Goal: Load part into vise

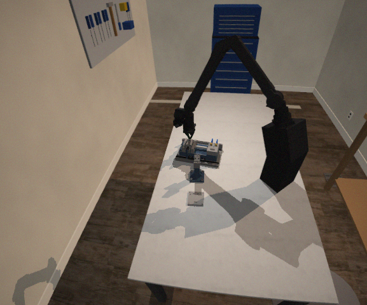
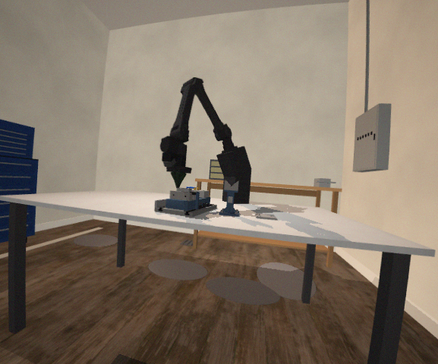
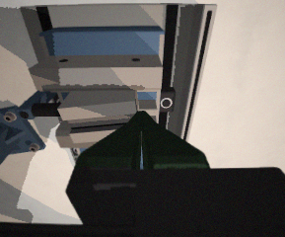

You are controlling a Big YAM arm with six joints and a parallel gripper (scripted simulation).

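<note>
Now: the part 3 cm to the left of my hand and 2 cm below it. From my hand the other things lie so: moving jaw 4 cm to the left, 4 cm below, 3 cm behind; fixed jaw 4 cm below, 4 cm ahead, 3 cm to the left; work stop rod 8 cm to the left, 3 cm below, 2 cm ahead.
</note>
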